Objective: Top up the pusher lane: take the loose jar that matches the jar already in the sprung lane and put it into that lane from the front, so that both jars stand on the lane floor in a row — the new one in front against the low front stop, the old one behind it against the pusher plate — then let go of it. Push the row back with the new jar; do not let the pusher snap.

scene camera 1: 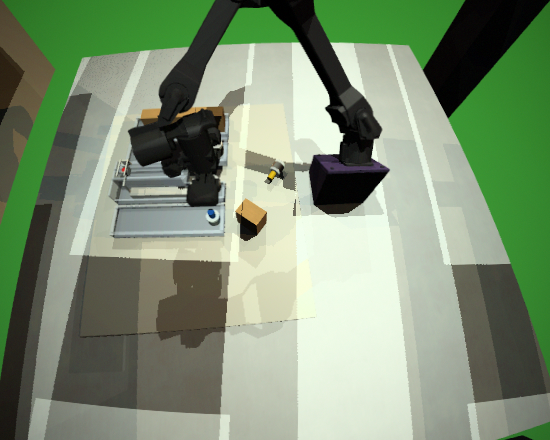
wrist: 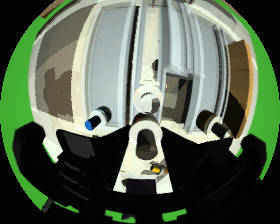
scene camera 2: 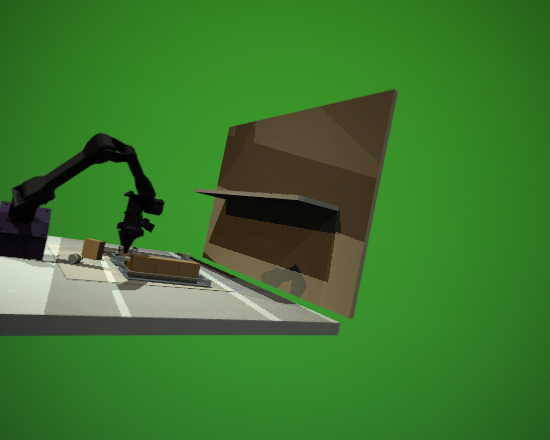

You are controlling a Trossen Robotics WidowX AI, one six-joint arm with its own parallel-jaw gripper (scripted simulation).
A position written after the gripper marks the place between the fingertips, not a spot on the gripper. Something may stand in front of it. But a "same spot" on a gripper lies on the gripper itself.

Labels:
gripper: scene camera 1; wrist; scene camera 2 124,251
same spot on gripper: [wrist: 86,162] = [scene camera 1: 198,181]

